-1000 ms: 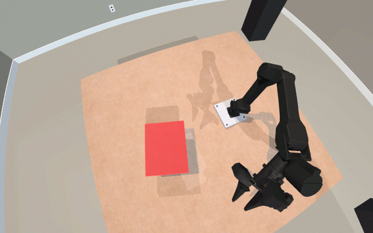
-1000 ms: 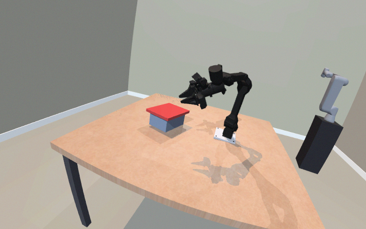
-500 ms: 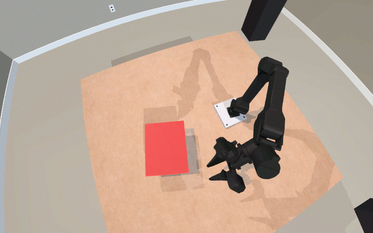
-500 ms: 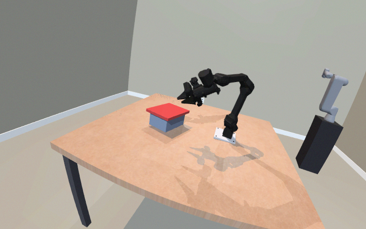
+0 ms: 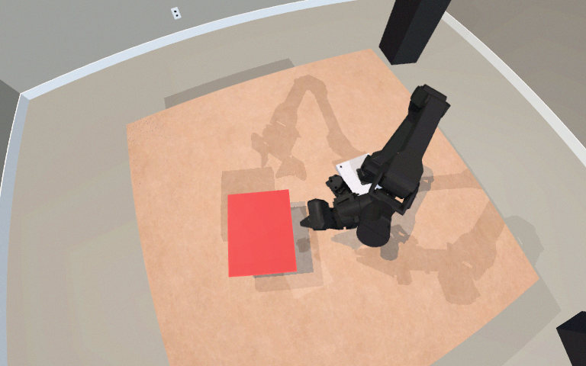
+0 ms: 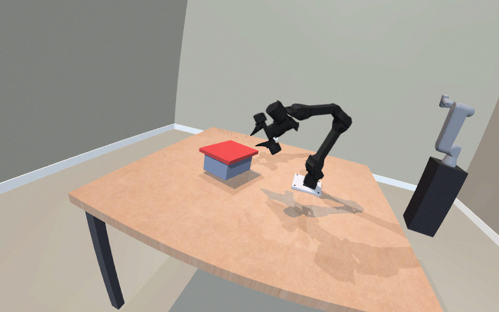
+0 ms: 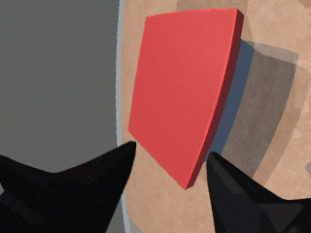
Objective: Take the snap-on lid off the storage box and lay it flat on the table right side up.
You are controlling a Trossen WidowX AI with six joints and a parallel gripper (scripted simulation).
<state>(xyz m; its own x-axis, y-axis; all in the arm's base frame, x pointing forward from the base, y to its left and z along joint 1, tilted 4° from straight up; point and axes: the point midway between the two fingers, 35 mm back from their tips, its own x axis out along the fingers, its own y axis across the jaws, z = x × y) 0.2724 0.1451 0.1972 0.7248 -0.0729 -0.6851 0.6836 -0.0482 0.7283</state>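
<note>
Now: gripper tip 12 cm short of the red lid, 3 cm to the left of it and 9 cm above it. Also, from my gripper tip: blue-grey storage box 12 cm ahead, 3 cm to the right, 14 cm below.
</note>
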